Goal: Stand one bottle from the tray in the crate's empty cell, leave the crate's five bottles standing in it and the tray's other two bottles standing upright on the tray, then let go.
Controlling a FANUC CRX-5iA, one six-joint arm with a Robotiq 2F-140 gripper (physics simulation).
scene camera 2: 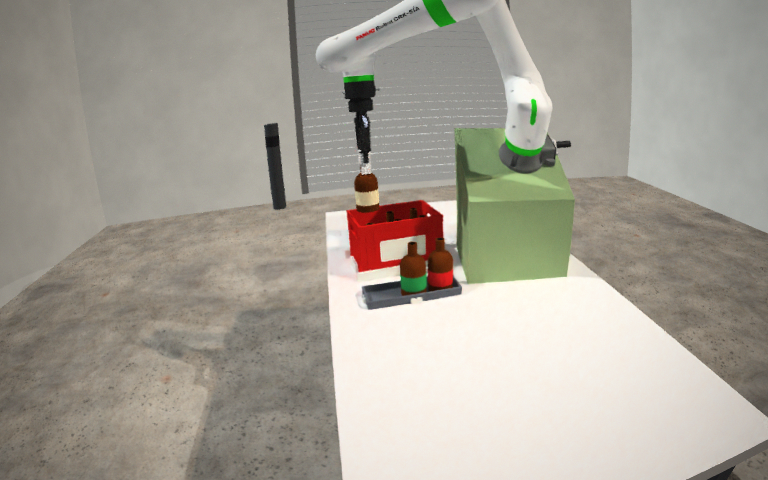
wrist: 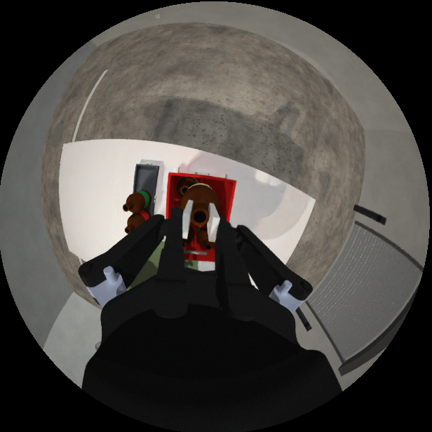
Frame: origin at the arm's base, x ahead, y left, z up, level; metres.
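Where they show: gripper, fingertip midpoint: (scene camera 2: 365,172); arm's base, origin of the base link: (scene camera 2: 521,157).
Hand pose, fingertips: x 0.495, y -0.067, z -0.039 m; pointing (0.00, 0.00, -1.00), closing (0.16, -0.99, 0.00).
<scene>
Things, the pixels of their top centre, and the offset from my fingertips. "spot": a spot on its surface instead. Level surfaces: height alone.
- brown bottle with a cream label, middle of its top: (scene camera 2: 364,161) dx +0.001, dy +0.000, dz +0.035 m
- red crate, middle of its top: (scene camera 2: 393,212) dx -0.081, dy -0.015, dz -0.143 m
- green-label bottle, middle of its top: (scene camera 2: 412,243) dx -0.108, dy +0.227, dz -0.158 m
- red-label bottle, middle of its top: (scene camera 2: 440,239) dx -0.189, dy +0.213, dz -0.158 m
- dark tray, surface spot: (scene camera 2: 380,294) spot: dx -0.011, dy +0.217, dz -0.313 m
- white table, its level: dz -0.318 m
My gripper (scene camera 2: 365,164) (wrist: 199,210) is shut on the neck of a brown bottle with a cream label (scene camera 2: 367,198) (wrist: 200,196). The bottle hangs upright over the left part of the red crate (scene camera 2: 368,249) (wrist: 228,200) in the scene view, its base at about the height of the rim or a little above. Several brown bottles stand in the crate; their necks show, and the held bottle and fingers hide part of the inside in the wrist view. A green-label bottle (scene camera 2: 412,271) (wrist: 137,201) and a red-label bottle (scene camera 2: 440,266) (wrist: 137,222) stand upright on the dark tray (scene camera 2: 380,294) (wrist: 146,175).
The tray lies beside the crate's labelled long side on the white table (scene camera 2: 453,367) (wrist: 95,190). The green pedestal (scene camera 2: 515,237) carrying the arm stands right of the crate in the scene view. A dark post (scene camera 2: 275,169) shows at the left.
</scene>
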